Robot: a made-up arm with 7 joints. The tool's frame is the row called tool. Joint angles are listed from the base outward.
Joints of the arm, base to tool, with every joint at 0 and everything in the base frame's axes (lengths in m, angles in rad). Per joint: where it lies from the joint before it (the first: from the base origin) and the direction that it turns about. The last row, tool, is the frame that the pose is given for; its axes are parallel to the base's.
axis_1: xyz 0.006 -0.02 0.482 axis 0 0 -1
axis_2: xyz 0.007 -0.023 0.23 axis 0 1 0
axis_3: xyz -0.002 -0.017 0.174 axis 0 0 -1
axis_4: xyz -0.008 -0.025 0.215 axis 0 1 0
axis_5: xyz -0.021 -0.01 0.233 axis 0 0 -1
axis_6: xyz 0.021 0.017 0.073 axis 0 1 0
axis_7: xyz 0.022 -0.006 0.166 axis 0 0 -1
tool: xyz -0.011 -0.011 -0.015
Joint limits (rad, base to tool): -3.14..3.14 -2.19..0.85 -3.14..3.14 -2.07..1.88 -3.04..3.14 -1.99..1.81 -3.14..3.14
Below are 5 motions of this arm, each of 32 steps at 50 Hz.
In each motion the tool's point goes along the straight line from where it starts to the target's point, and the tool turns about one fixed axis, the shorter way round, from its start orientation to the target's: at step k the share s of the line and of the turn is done. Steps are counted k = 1, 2, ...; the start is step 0. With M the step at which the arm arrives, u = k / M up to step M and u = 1 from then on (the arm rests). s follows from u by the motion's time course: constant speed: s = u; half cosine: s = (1 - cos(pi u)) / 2; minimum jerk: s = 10 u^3 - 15 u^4 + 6 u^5.
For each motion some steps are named. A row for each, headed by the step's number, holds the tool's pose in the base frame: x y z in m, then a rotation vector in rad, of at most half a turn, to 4 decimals.
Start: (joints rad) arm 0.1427 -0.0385 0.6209 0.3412 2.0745 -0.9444 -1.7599
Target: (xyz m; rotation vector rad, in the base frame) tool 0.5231 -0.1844 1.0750 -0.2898 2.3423 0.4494
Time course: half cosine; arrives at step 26
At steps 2, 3, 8, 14, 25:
2: 0.1155 -0.1370 1.4915 -0.6409 0.9591 -0.8124
3: 0.1229 -0.1378 1.4839 -0.6380 0.9882 -0.7944
8: 0.1988 -0.1467 1.4063 -0.6014 1.2792 -0.6000
14: 0.3412 -0.1632 1.2608 -0.4972 1.7871 -0.1838
25: 0.5216 -0.1842 1.0765 -0.2919 2.3382 0.4437

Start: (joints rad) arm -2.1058 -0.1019 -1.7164 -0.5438 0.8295 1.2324 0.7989
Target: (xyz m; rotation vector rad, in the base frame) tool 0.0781 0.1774 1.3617 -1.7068 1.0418 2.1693
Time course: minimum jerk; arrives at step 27
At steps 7, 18, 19, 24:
7: 0.0653 0.1275 1.4527 -1.1367 0.0947 2.2609
18: 0.0751 0.1656 1.3832 -1.5813 0.8070 2.2254
19: 0.0758 0.1685 1.3779 -1.6129 0.8643 2.2137
24: 0.0779 0.1768 1.3629 -1.7001 1.0288 2.1730

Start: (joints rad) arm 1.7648 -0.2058 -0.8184 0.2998 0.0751 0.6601 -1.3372
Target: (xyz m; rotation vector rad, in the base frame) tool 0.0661 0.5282 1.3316 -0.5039 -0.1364 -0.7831
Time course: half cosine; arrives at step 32
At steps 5, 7, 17, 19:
5: 0.0862 -0.0374 1.4689 0.6209 0.4131 0.1600
7: 0.0851 -0.0047 1.4610 0.5574 0.3834 0.1024
17: 0.0758 0.2571 1.3974 0.0422 0.1363 -0.3448
19: 0.0737 0.3149 1.3834 -0.0732 0.0796 -0.4404

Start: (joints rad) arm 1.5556 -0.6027 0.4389 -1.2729 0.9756 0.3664 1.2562
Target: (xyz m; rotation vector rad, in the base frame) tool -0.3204 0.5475 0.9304 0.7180 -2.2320 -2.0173
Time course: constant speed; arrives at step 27
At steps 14, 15, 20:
14: -0.1419 0.5911 0.9312 -0.7552 2.0804 1.8398
15: -0.1557 0.5877 0.9312 -0.7547 2.0976 1.8582
20: -0.2243 0.5710 0.9308 -0.7507 2.1831 1.9503

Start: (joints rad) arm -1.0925 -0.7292 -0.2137 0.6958 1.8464 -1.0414 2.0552
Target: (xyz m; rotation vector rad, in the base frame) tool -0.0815 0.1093 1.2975 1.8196 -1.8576 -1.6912
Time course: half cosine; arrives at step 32
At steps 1, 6, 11, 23, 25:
1: -0.1740 -0.2129 1.3815 1.0941 -1.1097 -2.2794
6: -0.1664 -0.1865 1.3746 1.1568 -1.1742 -2.2480
11: -0.1497 -0.1283 1.3594 1.2935 -1.3149 -2.1687
23: -0.0985 0.0503 1.3129 1.6953 -1.7292 -1.8334
25: -0.0920 0.0726 1.3071 1.7431 -1.7785 -1.7814

